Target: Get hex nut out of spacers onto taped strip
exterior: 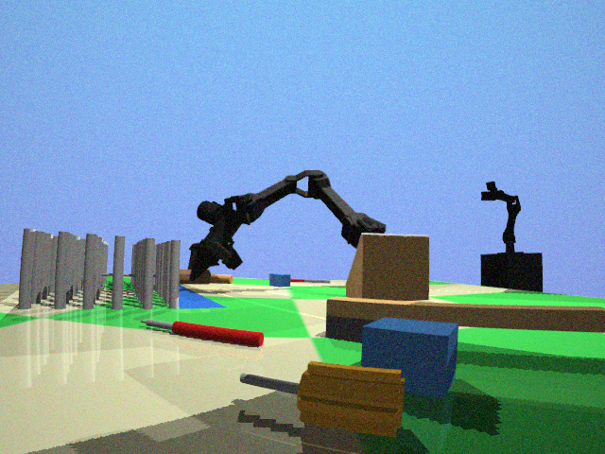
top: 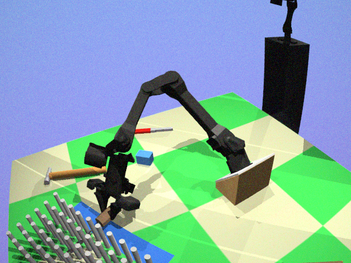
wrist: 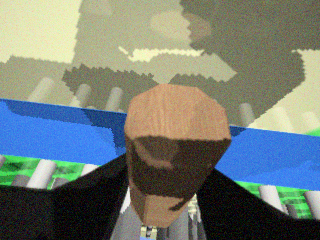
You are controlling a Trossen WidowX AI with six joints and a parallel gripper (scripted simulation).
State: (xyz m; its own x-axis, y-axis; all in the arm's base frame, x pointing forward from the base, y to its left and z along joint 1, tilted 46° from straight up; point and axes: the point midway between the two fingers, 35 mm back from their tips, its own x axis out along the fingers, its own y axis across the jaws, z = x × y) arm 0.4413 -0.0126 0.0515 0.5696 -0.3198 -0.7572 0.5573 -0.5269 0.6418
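Right now the blue taped strip is 50 mm to the left of my gripper tip and 30 mm below it. Round my gripper tip: wood-handled hook tool: 80 mm ahead, 60 mm to the left; orange-handled tool: 290 mm behind, 550 mm to the left, 10 mm below; red screwdriver: 140 mm behind, 390 mm to the left, 20 mm below.
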